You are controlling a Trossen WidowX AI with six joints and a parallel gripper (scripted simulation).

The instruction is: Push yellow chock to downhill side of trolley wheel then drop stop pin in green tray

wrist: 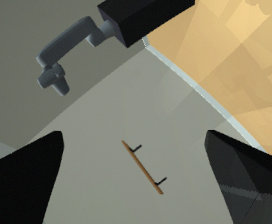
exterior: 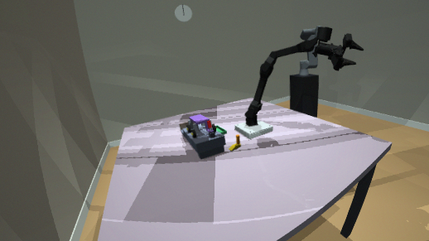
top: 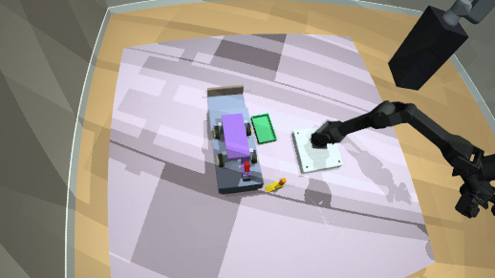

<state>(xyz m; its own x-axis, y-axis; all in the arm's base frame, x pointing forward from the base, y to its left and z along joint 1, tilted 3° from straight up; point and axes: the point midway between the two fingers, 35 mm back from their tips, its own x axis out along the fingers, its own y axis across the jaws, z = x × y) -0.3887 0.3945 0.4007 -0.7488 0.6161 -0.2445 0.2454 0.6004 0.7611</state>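
Now: the yellow chock 600 mm ahead of my gripper tip, 220 mm to the right of it and 400 mm below it. Also, from my gripper tip: green tray: 650 mm ahead, 450 mm to the right, 430 mm below; then red-headed stop pin: 720 mm ahead, 240 mm to the right, 290 mm below; then purple trolley: 760 mm ahead, 340 mm to the right, 310 mm below.
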